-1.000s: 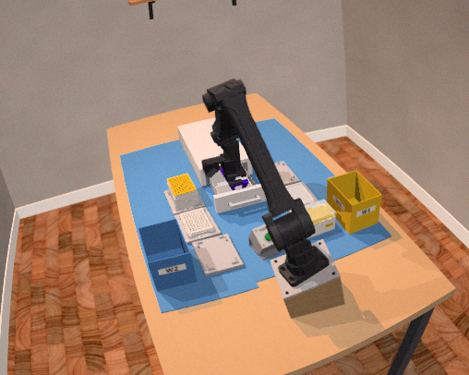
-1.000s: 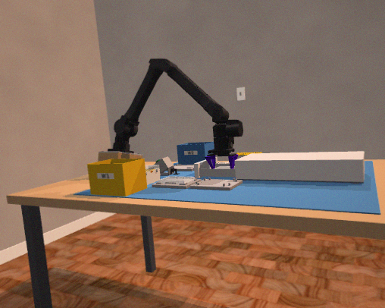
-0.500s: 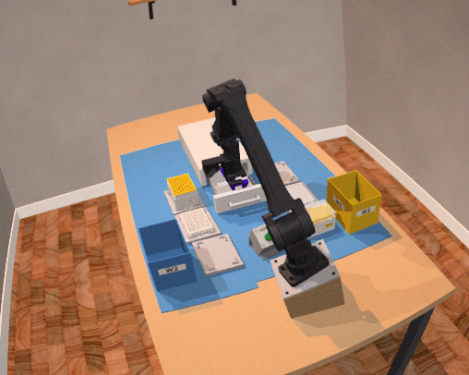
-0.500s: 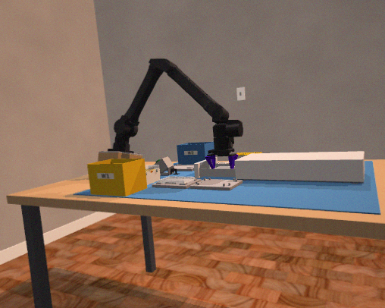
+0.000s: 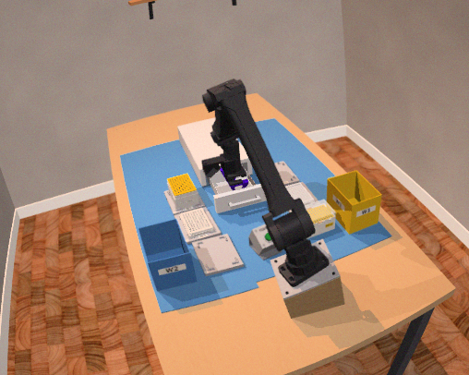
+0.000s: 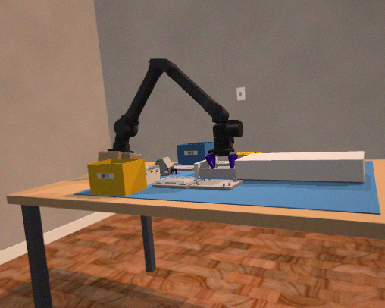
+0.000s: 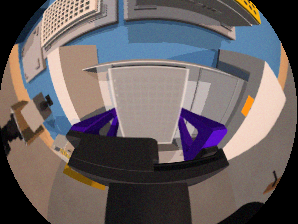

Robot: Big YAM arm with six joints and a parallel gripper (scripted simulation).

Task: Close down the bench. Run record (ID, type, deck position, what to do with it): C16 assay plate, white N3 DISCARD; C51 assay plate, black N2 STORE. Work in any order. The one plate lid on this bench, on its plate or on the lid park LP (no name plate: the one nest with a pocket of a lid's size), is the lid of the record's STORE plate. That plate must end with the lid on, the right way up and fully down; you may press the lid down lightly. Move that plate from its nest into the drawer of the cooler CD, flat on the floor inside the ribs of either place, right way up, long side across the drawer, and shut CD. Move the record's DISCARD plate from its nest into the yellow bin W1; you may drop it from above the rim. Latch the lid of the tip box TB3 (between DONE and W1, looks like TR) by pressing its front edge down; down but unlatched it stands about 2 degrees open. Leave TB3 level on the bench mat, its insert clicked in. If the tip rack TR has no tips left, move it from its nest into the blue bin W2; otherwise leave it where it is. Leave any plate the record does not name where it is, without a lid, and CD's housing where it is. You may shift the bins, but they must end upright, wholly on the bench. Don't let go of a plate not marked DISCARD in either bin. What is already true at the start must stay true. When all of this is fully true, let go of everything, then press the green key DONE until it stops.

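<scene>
Now: the plate lid right at my hand. Round my hand: cooler CD 17 cm ahead, 2 cm to the right, 1 cm above; cooler drawer 3 cm ahead; black plate right at my hand.
</scene>
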